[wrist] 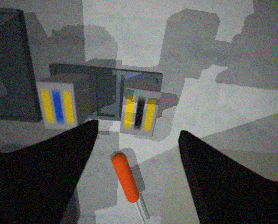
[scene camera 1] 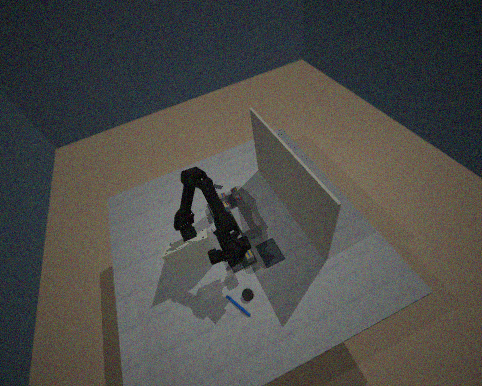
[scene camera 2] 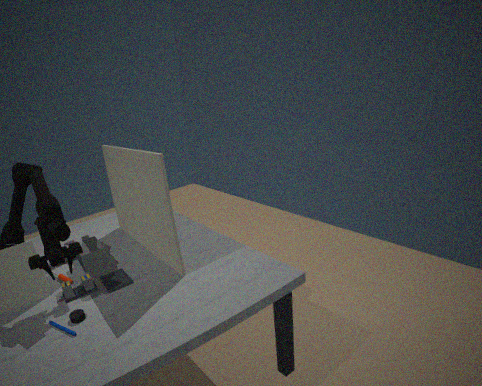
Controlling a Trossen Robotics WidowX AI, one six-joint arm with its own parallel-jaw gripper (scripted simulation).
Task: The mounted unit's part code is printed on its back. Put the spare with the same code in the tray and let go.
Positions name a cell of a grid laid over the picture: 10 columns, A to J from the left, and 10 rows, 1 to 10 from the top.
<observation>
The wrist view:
gripper: F6
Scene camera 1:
tall grey panel: G6
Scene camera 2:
gripper: B8
tall grey panel: C6
</observation>
